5 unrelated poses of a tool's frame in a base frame.
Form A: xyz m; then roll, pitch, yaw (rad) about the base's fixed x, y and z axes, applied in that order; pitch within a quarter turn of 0, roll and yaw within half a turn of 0.
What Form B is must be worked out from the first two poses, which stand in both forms.
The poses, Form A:
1: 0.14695, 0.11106, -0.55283, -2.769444, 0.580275, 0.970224
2: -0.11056, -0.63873, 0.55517, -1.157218, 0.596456, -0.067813
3: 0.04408, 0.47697, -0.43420, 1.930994, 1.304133, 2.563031
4: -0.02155, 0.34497, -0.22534, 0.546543, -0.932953, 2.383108
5: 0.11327, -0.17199, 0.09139, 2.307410, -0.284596, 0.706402
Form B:
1: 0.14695, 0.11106, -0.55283, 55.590, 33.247, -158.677
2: -0.11056, -0.63873, 0.55517, -3.885, 34.174, -66.304
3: 0.04408, 0.47697, -0.43420, 146.851, 74.721, 110.638
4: -0.02155, 0.34497, -0.22534, 136.542, -53.454, 31.315
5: 0.11327, -0.17199, 0.09139, 40.474, -16.306, 132.205
